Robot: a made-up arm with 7 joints. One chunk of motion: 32 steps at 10 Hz.
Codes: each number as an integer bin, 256 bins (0 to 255) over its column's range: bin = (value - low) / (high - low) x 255, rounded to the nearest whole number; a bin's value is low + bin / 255 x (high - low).
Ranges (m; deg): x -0.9..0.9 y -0.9..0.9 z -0.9..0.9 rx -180..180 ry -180..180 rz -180..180
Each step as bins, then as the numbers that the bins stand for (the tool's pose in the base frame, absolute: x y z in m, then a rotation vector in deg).
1 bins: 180 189 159 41 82 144
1 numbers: 0.3706 0.4341 0.2224 -122.12 -64.24 23.29
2 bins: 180 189 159 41 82 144
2 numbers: 0.3706 0.4341 0.2224 -122.12 -64.24 23.29
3 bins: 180 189 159 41 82 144
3 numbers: 0.3706 0.4341 0.2224 -122.12 -64.24 23.29
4 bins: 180 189 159 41 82 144
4 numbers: 0.3706 0.4341 0.2224 -122.12 -64.24 23.29
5 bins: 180 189 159 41 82 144
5 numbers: 0.3706 0.4341 0.2224 -122.12 -64.24 23.29
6 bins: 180 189 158 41 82 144
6 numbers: 0.3706 0.4341 0.2153 -122.12 -64.24 23.29
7 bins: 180 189 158 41 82 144
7 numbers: 0.3706 0.4341 0.2153 -122.12 -64.24 23.29
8 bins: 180 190 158 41 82 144
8 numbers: 0.3706 0.4412 0.2153 -122.12 -64.24 23.29
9 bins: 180 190 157 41 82 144
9 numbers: 0.3706 0.4412 0.2082 -122.12 -64.24 23.29
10 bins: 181 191 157 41 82 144
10 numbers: 0.3776 0.4482 0.2082 -122.12 -64.24 23.29
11 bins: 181 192 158 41 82 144
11 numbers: 0.3776 0.4553 0.2153 -122.12 -64.24 23.29
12 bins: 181 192 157 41 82 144
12 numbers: 0.3776 0.4553 0.2082 -122.12 -64.24 23.29
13 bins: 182 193 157 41 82 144
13 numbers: 0.3847 0.4624 0.2082 -122.12 -64.24 23.29
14 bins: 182 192 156 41 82 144
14 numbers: 0.3847 0.4553 0.2012 -122.12 -64.24 23.29
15 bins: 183 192 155 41 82 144
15 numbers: 0.3918 0.4553 0.1941 -122.12 -64.24 23.29
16 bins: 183 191 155 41 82 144
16 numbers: 0.3918 0.4482 0.1941 -122.12 -64.24 23.29
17 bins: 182 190 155 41 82 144
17 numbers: 0.3847 0.4412 0.1941 -122.12 -64.24 23.29
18 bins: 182 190 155 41 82 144
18 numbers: 0.3847 0.4412 0.1941 -122.12 -64.24 23.29
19 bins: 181 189 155 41 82 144
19 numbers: 0.3776 0.4341 0.1941 -122.12 -64.24 23.29
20 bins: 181 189 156 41 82 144
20 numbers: 0.3776 0.4341 0.2012 -122.12 -64.24 23.29
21 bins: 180 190 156 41 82 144
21 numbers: 0.3706 0.4412 0.2012 -122.12 -64.24 23.29
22 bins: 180 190 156 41 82 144
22 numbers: 0.3706 0.4412 0.2012 -122.12 -64.24 23.29
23 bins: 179 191 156 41 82 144
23 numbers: 0.3635 0.4482 0.2012 -122.12 -64.24 23.29
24 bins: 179 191 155 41 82 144
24 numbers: 0.3635 0.4482 0.1941 -122.12 -64.24 23.29
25 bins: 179 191 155 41 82 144
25 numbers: 0.3635 0.4482 0.1941 -122.12 -64.24 23.29
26 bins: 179 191 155 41 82 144
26 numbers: 0.3635 0.4482 0.1941 -122.12 -64.24 23.29
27 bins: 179 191 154 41 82 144
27 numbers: 0.3635 0.4482 0.1871 -122.12 -64.24 23.29
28 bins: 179 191 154 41 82 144
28 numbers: 0.3635 0.4482 0.1871 -122.12 -64.24 23.29
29 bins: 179 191 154 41 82 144
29 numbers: 0.3635 0.4482 0.1871 -122.12 -64.24 23.29
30 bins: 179 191 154 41 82 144
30 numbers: 0.3635 0.4482 0.1871 -122.12 -64.24 23.29
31 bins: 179 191 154 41 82 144
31 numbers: 0.3635 0.4482 0.1871 -122.12 -64.24 23.29
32 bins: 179 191 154 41 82 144
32 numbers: 0.3635 0.4482 0.1871 -122.12 -64.24 23.29
